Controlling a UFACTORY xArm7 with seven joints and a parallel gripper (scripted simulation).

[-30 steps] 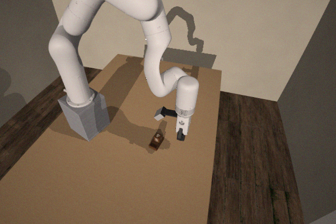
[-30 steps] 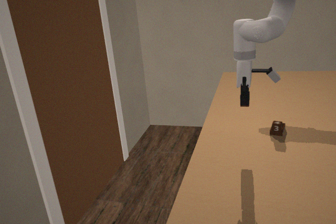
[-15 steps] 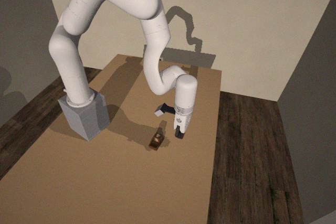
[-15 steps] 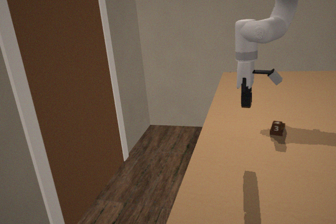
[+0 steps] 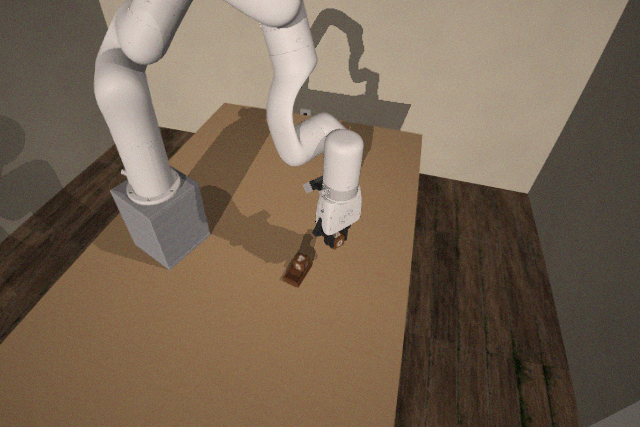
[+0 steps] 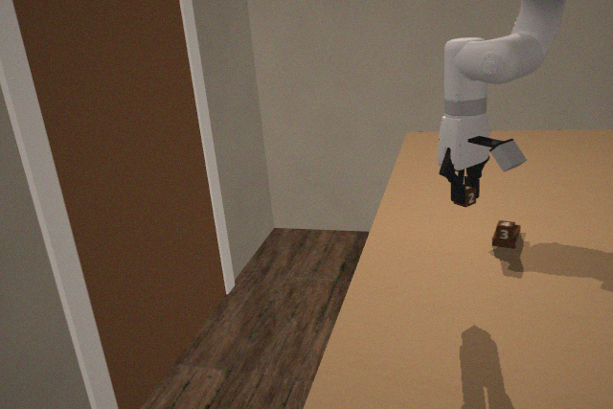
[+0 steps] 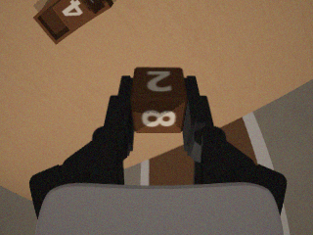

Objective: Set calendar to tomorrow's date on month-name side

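Right now my hand is 12 cm above the brown calendar tray, 8 cm past it and 6 cm to the left of it. Also, from my hand: digit cube: 1 cm below.
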